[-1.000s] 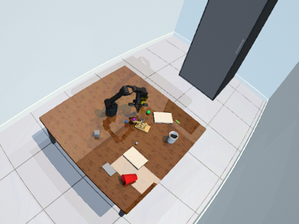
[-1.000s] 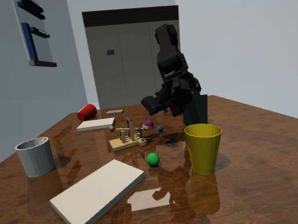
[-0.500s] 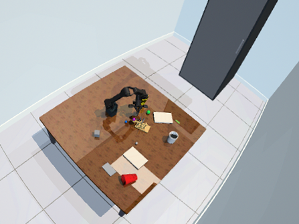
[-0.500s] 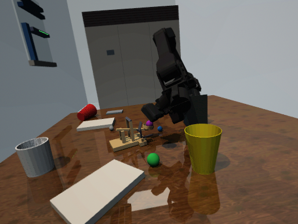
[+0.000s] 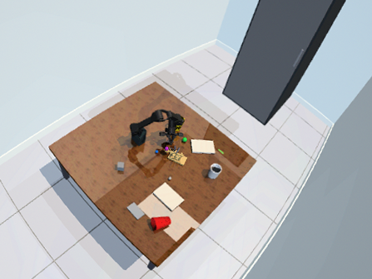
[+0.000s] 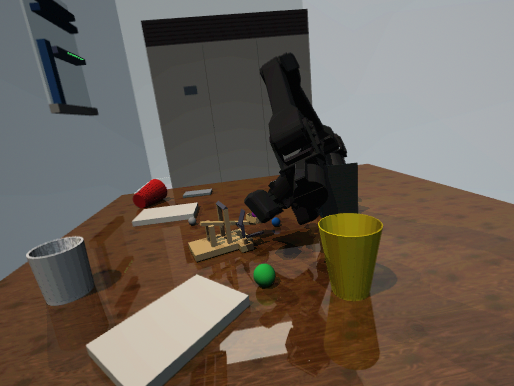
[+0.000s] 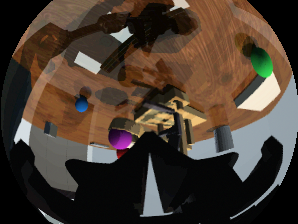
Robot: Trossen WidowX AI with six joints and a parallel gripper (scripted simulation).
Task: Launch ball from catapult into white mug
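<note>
The purple ball is 50 mm to the right of my gripper tip and 10 mm below it. From my gripper tip the other things lie so: blue ball (50 mm behind, 100 mm to the right, 50 mm below); then green ball (20 mm ahead, 170 mm to the left, 50 mm below); then wooden catapult (60 mm ahead, 20 mm to the right, 10 mm below).
</note>
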